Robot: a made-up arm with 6 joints. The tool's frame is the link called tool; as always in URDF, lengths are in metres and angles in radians. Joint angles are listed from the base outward. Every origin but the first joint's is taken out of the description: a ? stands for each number. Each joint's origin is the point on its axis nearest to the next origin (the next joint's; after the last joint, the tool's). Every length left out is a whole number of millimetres.
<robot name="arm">
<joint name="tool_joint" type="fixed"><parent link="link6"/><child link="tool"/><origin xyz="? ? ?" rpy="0 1.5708 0"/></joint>
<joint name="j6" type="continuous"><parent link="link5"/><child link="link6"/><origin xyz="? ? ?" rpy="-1.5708 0 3.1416"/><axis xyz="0 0 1"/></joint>
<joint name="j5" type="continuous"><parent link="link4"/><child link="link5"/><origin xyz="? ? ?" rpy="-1.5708 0 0"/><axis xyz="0 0 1"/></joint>
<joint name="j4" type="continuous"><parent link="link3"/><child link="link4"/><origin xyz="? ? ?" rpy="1.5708 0 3.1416"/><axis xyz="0 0 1"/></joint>
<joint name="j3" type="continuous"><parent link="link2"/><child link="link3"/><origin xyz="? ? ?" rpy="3.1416 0 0"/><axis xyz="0 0 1"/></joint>
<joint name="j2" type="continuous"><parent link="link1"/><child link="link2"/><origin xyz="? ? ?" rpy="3.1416 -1.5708 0"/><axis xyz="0 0 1"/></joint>
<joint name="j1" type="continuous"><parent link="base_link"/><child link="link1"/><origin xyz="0 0 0.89" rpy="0 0 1.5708"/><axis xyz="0 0 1"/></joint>
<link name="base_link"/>
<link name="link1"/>
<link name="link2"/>
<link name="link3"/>
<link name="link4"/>
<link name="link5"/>
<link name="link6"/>
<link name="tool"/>
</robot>
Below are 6 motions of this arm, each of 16 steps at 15 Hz.
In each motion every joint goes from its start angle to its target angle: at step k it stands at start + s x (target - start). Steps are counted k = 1, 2, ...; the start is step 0. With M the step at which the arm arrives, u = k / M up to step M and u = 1 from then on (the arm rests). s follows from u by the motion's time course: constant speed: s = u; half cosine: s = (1 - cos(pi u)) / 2; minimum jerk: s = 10 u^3 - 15 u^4 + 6 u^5.
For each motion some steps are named. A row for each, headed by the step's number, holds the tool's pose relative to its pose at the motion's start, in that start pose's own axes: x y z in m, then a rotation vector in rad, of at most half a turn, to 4 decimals.
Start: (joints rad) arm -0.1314 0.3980 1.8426 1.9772 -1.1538 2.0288
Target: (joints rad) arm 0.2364 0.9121 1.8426 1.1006 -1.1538 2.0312
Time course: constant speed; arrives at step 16
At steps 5, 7, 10, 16:
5: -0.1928 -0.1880 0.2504 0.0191 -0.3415 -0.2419
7: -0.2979 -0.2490 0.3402 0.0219 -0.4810 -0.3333
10: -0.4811 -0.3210 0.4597 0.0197 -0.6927 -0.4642
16: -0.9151 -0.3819 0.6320 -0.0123 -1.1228 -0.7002

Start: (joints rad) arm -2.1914 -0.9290 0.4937 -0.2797 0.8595 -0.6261
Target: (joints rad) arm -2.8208 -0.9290 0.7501 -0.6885 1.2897 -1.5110
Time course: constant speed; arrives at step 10
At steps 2, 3, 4, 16:
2: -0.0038 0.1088 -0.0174 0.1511 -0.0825 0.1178
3: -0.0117 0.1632 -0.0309 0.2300 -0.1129 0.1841
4: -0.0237 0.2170 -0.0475 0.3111 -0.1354 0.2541
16: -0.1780 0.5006 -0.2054 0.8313 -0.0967 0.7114

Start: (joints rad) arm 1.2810 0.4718 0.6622 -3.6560 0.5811 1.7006
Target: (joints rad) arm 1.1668 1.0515 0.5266 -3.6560 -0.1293 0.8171
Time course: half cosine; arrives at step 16
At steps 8, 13, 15, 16:
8: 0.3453 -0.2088 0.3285 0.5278 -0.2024 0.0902
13: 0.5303 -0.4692 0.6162 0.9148 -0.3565 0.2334
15: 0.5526 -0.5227 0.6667 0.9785 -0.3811 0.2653
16: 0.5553 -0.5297 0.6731 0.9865 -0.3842 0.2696

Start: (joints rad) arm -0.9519 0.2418 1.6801 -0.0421 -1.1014 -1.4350
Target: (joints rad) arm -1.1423 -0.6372 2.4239 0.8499 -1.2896 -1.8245
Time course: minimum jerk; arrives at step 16
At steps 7, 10, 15, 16:
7: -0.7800 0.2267 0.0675 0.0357 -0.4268 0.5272
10: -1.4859 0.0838 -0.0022 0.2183 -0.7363 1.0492
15: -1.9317 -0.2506 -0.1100 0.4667 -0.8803 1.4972
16: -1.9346 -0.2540 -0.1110 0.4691 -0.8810 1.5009

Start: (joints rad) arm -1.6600 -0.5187 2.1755 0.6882 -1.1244 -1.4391
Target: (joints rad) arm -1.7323 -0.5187 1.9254 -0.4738 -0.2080 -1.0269
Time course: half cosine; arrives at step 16
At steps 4, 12, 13, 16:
4: 0.0093 0.0396 -0.0629 -0.0038 0.1385 0.1331
12: -0.0172 0.1905 -0.2395 0.3231 0.5210 0.6968
13: -0.0179 0.1981 -0.2435 0.3750 0.5277 0.7304
16: -0.0170 0.2061 -0.2464 0.4495 0.5291 0.7694

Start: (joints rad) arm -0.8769 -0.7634 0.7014 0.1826 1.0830 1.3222
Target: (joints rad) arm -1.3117 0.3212 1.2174 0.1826 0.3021 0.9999
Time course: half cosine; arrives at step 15
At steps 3, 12, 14, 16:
3: -0.0530 0.1570 0.0087 0.0139 -0.0029 0.1344
12: -1.0525 1.0261 -0.3000 -0.0715 0.2611 1.2088
14: -1.1878 1.0453 -0.3695 -0.1024 0.3205 1.3065
16: -1.2054 1.0466 -0.3788 -0.1067 0.3286 1.3188

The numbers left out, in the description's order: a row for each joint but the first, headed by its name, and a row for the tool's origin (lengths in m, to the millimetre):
tool: 0 0 0
j6: 0 0.28 0
j5: 0 0 0
j4: 0.17 -0.7 0
j3: 0.91 0 0
j2: 0 -0.17 0

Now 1 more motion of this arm.
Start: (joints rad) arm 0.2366 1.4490 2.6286 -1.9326 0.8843 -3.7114
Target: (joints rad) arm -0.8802 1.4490 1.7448 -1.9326 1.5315 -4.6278
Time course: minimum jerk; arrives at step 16
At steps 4, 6, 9, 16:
4: 0.1225 -0.0802 -0.1035 -0.0232 0.0940 -0.1180
6: 0.3004 -0.2751 -0.2680 -0.0463 0.2282 -0.3538
9: 0.4989 -0.8432 -0.5230 -0.0545 0.3804 -0.9371
16: 0.3935 -1.6008 -0.6352 -0.0673 0.3272 -1.6951

